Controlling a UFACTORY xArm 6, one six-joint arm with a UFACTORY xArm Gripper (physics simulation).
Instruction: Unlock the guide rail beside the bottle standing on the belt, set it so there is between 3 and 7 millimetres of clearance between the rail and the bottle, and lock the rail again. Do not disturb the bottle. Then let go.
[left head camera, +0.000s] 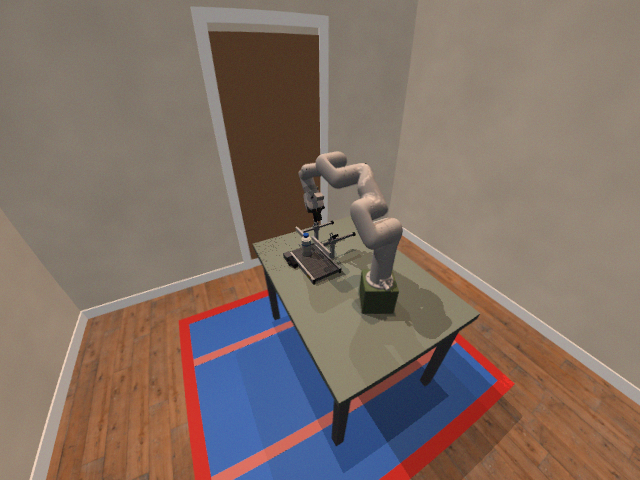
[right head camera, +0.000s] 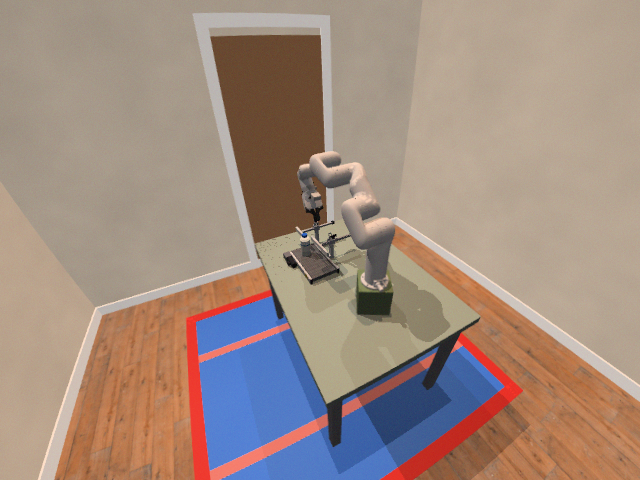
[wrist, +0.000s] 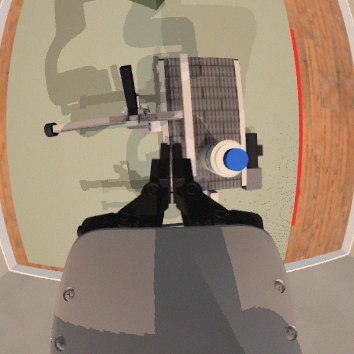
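Observation:
The white bottle with a blue cap (left head camera: 306, 245) (right head camera: 305, 245) (wrist: 235, 159) stands upright on the dark belt (left head camera: 315, 264) (right head camera: 317, 266) (wrist: 215, 100). The pale guide rail (left head camera: 321, 246) (wrist: 186, 100) runs along the belt beside it; a gap shows between them in the wrist view, its width too fine to measure. The nearer rod (left head camera: 345, 238) (wrist: 85, 124) passes through a clamp with a black lever (wrist: 128, 90), which lies crosswise to the rod. My gripper (left head camera: 316, 222) (right head camera: 316, 219) (wrist: 170, 156) is shut and empty, pointing down above the far clamp, which it largely hides in the wrist view.
The far rod (left head camera: 325, 224) ends in a black knob near the gripper. A dark motor block (wrist: 252, 155) sits at the belt's side, beyond the bottle. The arm's green base block (left head camera: 378, 299) (right head camera: 374, 300) stands on the table (left head camera: 351, 335) (right head camera: 346, 335).

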